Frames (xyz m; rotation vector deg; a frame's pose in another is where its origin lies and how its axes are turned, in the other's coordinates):
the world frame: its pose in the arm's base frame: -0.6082 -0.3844 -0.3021 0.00 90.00 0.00
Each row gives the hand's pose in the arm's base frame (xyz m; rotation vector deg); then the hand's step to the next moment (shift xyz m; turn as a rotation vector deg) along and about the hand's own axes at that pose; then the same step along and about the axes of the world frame.
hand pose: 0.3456 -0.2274 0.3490 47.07 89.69 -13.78
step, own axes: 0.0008 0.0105 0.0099 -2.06 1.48 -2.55
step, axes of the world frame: -0.0006 0.0020 0.0143 -2.86 1.84 -1.17
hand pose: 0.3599 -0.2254 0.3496 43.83 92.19 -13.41
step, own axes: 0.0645 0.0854 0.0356 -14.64 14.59 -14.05
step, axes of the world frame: 0.0447 0.0667 0.0792 -20.60 13.91 -2.61
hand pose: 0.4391 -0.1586 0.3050 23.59 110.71 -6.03
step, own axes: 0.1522 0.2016 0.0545 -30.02 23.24 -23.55
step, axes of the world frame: 0.1363 0.2100 0.0640 -39.38 20.90 -2.93
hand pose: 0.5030 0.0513 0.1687 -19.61 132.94 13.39
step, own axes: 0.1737 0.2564 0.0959 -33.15 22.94 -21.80
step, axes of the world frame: 0.1749 0.2385 -0.1329 -40.40 21.63 0.43
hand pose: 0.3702 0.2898 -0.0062 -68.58 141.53 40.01
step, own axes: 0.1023 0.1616 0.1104 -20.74 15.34 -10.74
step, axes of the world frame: 0.0930 0.0807 -0.1833 -23.15 15.65 -0.33
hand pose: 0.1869 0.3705 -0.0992 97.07 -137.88 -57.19
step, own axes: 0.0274 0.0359 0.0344 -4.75 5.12 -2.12
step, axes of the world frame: 0.0176 0.0002 -0.0540 -5.86 4.07 -1.54
